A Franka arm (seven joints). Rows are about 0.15 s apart.
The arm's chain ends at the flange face. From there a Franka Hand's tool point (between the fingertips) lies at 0.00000 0.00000 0.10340 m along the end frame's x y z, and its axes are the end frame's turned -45 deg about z.
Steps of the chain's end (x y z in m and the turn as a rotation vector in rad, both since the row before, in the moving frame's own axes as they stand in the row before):
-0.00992, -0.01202, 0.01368, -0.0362, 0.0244, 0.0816
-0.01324, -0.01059, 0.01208, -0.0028, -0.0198, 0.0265
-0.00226, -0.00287, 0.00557, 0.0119, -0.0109, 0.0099
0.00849, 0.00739, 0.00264, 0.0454, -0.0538, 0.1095
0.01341, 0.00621, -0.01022, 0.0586, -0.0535, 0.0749
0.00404, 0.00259, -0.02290, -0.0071, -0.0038, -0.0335
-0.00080, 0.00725, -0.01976, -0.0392, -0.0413, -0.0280
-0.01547, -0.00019, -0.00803, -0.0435, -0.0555, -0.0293
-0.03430, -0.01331, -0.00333, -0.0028, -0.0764, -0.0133
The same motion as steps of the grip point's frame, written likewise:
0.00044, -0.01112, 0.01358, -0.0429, -0.0083, 0.0816
-0.00351, -0.01811, 0.01206, 0.0120, -0.0160, 0.0265
0.00051, -0.00529, 0.00556, 0.0161, 0.0007, 0.0099
0.00056, 0.00396, 0.00238, 0.0701, -0.0059, 0.1095
0.00577, 0.00571, -0.01055, 0.0793, 0.0036, 0.0749
0.00023, 0.00494, -0.02290, -0.0023, -0.0077, -0.0335
-0.01158, 0.00449, -0.01993, 0.0015, -0.0569, -0.0280
-0.01805, -0.01184, -0.00829, 0.0085, -0.0700, -0.0293
-0.02066, -0.03900, -0.00363, 0.0520, -0.0560, -0.0133

